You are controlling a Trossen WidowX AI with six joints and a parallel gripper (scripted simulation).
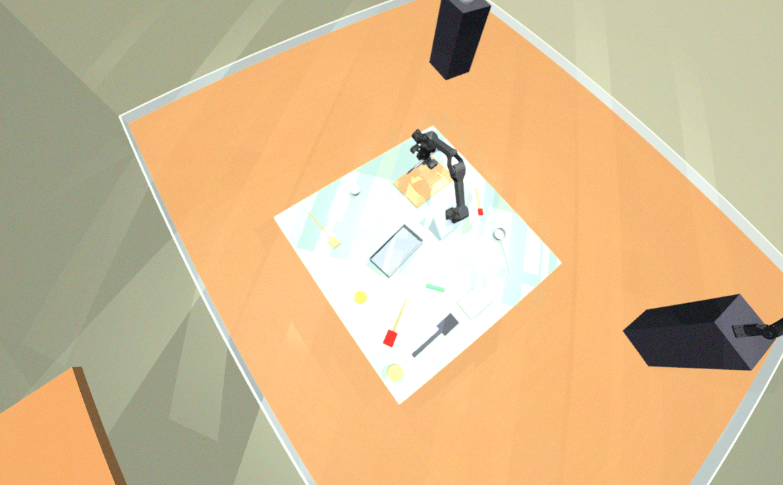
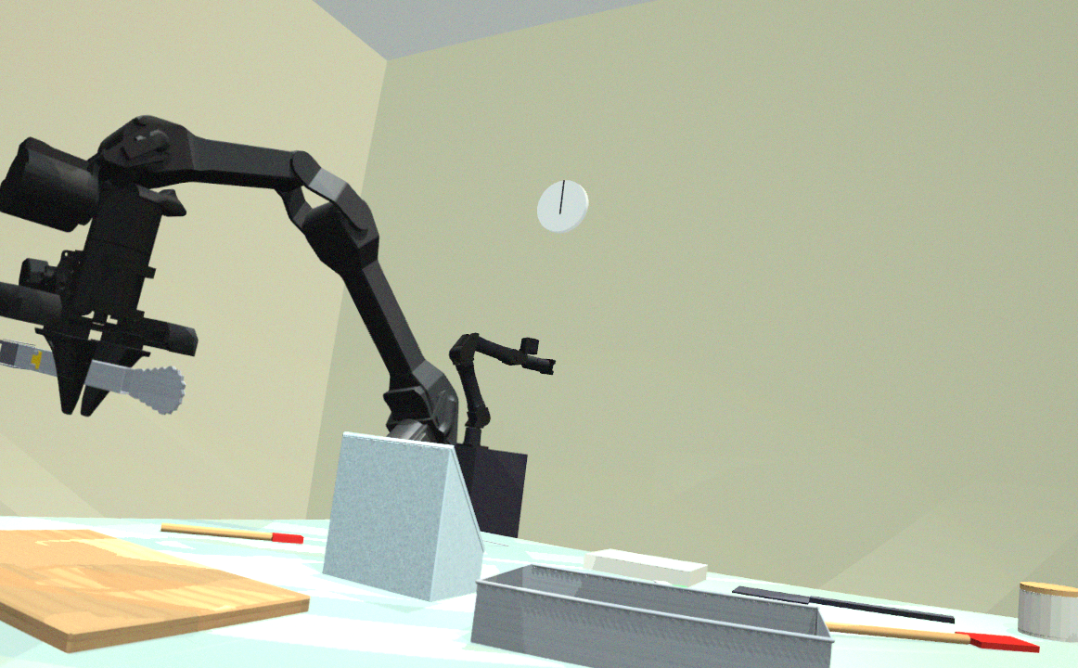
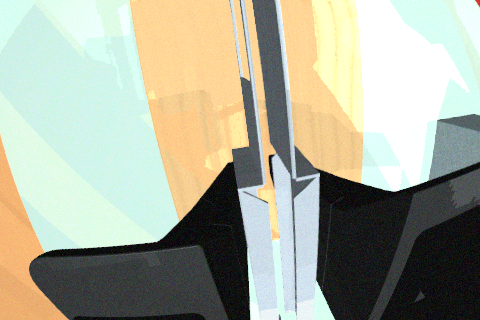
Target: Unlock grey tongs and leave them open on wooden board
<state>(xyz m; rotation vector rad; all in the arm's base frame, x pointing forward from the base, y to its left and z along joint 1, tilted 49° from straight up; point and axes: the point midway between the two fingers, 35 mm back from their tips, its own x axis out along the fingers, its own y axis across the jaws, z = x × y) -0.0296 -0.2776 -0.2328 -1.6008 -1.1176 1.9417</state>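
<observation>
Right now my gripper tip is 1 cm past the wooden board, 4 cm to the right of it and 15 cm above it. Round my gripper tip: red-tipped brush (23 cm behind, 37 cm to the left, 15 cm below); pale block (16 cm ahead, 86 cm to the left, 14 cm below); grey roasting tin (40 cm ahead, 37 cm to the left, 13 cm below).
</observation>
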